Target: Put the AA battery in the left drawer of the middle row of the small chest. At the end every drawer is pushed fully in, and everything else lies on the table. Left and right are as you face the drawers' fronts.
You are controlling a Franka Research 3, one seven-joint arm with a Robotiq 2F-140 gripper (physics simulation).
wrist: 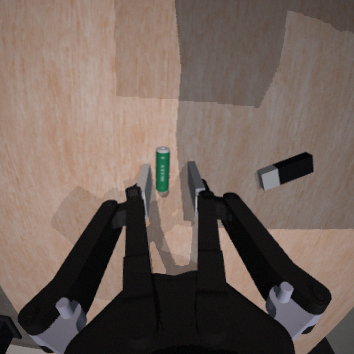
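Observation:
The AA battery (162,169), green with a pale end, lies on the table (60,125), its length running away from my gripper. My gripper (168,173) is open and empty, its fingers partly apart. The fingertips are above the table, and the battery appears between them in the view, nearer the left fingertip and reaching a little past the tips. How high the fingertips are over the battery is hard to tell. The small chest and its drawers do not show in this view.
A black and light grey block (287,171), shaped like a USB stick, lies on the table to the right of the gripper. Shadows fall across the table at the top and right. A dark object shows at the lower left edge.

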